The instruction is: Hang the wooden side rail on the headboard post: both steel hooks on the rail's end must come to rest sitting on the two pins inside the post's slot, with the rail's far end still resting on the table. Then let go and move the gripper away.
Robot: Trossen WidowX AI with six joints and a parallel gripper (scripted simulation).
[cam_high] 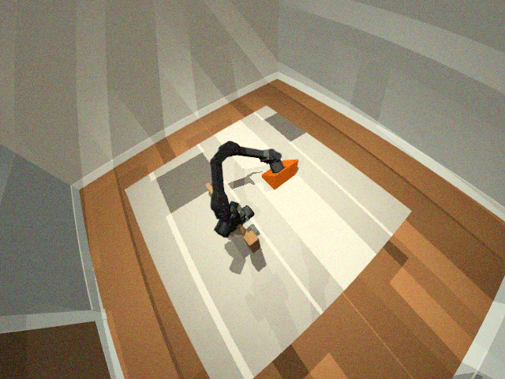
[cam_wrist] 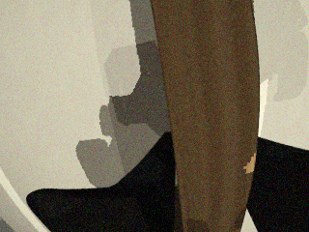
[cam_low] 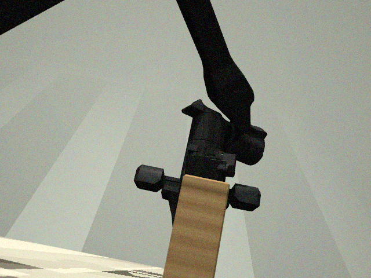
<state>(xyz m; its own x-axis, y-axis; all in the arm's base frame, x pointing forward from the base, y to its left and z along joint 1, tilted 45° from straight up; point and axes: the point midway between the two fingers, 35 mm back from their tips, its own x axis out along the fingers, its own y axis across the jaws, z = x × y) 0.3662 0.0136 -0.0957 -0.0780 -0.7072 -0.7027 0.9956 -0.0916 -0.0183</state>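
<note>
Right now the headboard post is 120 mm to the left of my gripper tip, 40 mm above it and 10 mm ahead of it.
</note>
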